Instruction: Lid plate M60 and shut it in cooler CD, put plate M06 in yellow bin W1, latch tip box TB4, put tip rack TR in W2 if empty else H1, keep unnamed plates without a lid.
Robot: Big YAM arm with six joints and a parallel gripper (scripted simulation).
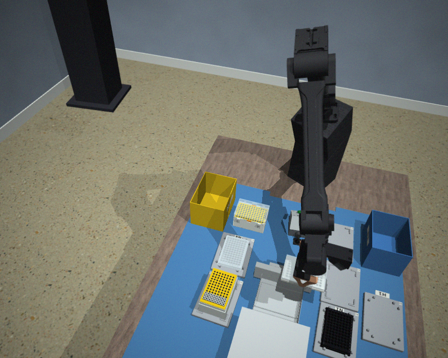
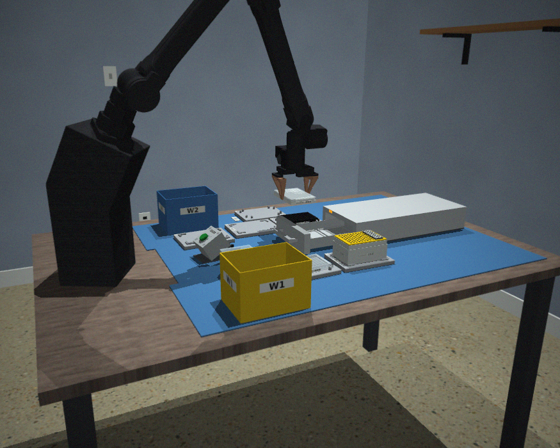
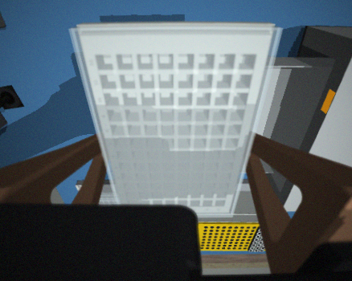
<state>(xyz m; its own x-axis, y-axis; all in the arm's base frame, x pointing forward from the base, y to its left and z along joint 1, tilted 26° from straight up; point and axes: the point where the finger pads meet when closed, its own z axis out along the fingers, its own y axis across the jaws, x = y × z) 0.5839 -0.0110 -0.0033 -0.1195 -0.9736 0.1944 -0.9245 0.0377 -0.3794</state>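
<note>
Right now the cooler drawer is 60 mm ahead of my hand, 60 mm to the right of it and 120 mm below it. Round my hand: white assay plate (right at my hand); then black plate (100 mm ahead, 130 mm to the left, 130 mm below); then clear plate lid (right at my hand).
</note>
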